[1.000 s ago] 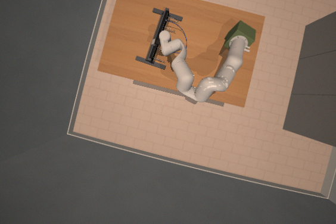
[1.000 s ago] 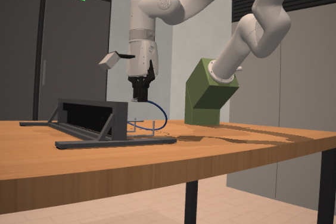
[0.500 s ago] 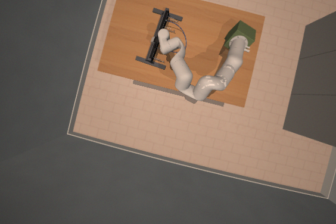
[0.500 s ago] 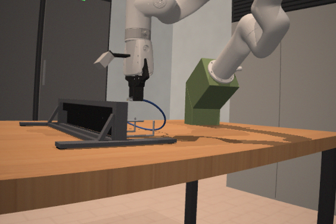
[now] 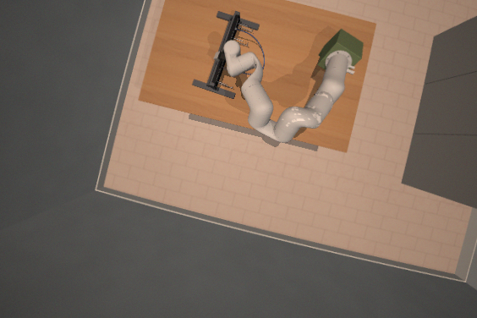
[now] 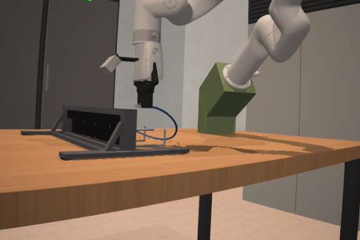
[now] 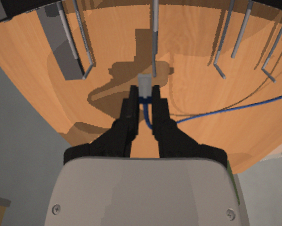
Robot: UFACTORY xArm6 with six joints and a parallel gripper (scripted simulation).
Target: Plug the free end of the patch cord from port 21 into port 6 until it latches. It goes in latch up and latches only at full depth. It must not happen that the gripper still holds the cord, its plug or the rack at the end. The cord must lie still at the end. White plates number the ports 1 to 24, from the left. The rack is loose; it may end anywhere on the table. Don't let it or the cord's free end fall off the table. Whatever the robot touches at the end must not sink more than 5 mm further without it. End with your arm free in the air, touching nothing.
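Right now the plug is 20 mm ahead of my hand and 10 mm below it.
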